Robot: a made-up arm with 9 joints.
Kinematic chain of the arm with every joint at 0, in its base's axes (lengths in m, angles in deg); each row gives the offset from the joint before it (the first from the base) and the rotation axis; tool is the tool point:
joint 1: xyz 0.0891 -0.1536 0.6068 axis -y
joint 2: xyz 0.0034 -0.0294 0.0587 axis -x
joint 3: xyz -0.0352 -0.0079 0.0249 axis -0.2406 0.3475 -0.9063
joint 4: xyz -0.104 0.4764 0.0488 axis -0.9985 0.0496 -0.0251
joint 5: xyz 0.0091 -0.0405 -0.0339 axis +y
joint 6: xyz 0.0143 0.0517 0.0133 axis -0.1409 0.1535 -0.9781
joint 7: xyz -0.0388 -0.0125 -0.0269 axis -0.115 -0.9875 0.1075
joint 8: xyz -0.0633 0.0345 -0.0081 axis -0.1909 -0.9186 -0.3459
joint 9: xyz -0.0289 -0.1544 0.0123 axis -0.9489 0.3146 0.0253
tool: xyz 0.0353 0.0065 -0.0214
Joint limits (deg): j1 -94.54..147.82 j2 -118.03..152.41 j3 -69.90..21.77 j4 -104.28..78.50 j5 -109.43..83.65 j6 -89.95..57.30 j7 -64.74..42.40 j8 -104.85..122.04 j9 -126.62..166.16
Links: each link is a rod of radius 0.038 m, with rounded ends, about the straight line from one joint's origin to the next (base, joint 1, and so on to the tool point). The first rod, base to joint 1, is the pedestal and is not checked.
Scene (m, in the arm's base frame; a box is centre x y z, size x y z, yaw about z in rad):
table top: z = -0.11
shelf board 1: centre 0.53 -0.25 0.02 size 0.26 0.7 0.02 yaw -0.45
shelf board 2: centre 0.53 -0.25 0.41 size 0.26 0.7 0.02 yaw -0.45
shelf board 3: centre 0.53 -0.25 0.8 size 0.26 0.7 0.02 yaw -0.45
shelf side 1: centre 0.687 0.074 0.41 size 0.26 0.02 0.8 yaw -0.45
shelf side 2: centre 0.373 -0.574 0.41 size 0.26 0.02 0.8 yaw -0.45
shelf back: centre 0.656 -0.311 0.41 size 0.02 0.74 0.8 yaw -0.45
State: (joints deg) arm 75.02 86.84 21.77 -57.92 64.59 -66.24 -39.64 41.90 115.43
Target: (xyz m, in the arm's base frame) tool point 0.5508 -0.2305 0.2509
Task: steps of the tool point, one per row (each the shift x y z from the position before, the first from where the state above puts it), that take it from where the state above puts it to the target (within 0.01 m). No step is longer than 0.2 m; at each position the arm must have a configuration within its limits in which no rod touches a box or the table.
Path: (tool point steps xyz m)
1: -0.0318 0.1223 0.0432
2: -0.0536 0.1161 0.0278
3: -0.0677 0.1043 0.0054
4: -0.0719 0.0865 -0.0207
5: 0.0426 -0.0379 -0.0392
6: 0.0348 -0.0379 -0.0568
7: 0.0196 -0.0367 -0.0779
8: -0.0087 -0.0353 -0.0983
9: -0.0525 -0.0349 -0.1090
10: 0.1404 -0.0649 -0.0237
11: 0.1288 -0.0652 0.0237

